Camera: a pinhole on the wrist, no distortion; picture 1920 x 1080 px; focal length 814.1 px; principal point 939.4 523.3 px. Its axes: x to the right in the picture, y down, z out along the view. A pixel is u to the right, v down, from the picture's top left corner.
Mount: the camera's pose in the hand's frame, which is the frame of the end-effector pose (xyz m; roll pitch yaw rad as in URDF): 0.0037 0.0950 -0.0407 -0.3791 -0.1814 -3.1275
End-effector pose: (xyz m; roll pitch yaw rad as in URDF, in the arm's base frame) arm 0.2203 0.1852 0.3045 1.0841 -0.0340 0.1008
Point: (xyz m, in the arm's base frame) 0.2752 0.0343 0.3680
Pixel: 945.3 617.4
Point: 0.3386 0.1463 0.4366
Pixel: 484.9 238.7
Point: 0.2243 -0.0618 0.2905
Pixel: 1133.1 830.1
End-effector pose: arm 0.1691 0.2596 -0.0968 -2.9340 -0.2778 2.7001
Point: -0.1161 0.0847 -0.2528
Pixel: 801.4 900.1
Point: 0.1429 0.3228 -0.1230
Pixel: 709.7 634.8
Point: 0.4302 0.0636 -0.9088
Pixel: 1857.4 212.3
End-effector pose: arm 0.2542 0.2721 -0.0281 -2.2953 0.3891 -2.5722
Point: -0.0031 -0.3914 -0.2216
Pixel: 164.7 850.2
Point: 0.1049 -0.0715 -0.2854
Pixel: 230.8 550.1
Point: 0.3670 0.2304 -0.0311
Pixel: 1422.0 942.0
